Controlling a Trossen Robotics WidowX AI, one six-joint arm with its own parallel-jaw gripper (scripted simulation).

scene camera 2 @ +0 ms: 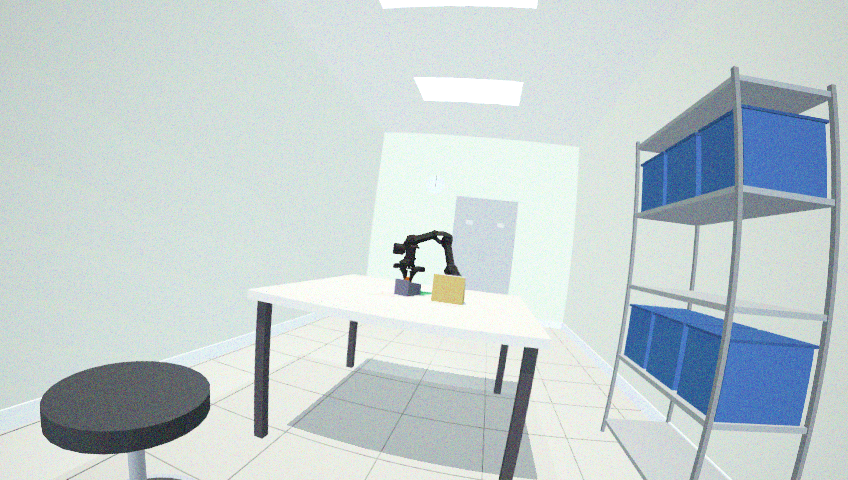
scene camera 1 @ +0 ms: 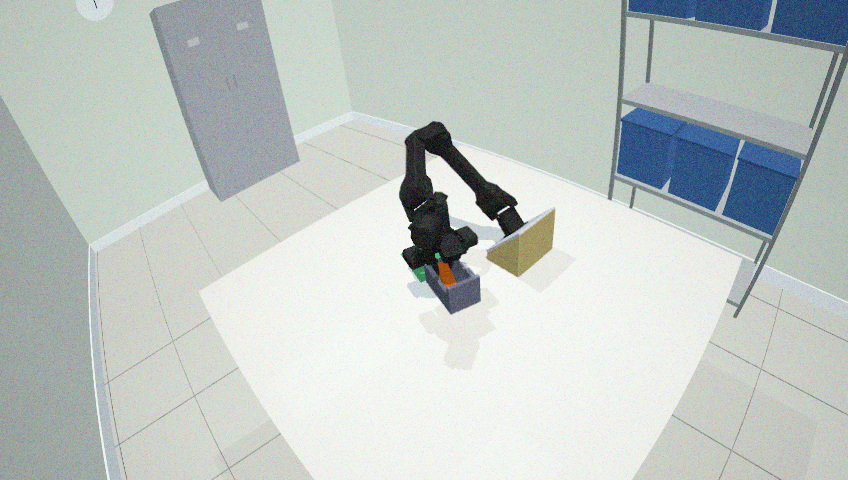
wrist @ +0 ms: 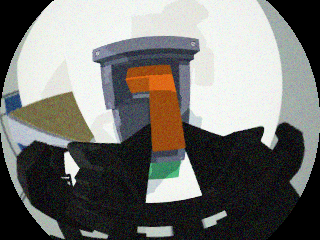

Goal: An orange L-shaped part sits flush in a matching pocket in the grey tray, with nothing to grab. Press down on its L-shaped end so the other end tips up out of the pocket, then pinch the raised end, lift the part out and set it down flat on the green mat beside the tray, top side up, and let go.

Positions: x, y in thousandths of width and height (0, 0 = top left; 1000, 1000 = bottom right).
Labels:
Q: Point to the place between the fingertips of my gripper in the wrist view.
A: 517, 527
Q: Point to an orange L-shaped part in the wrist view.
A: At 520, 523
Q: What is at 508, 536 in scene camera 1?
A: My gripper.

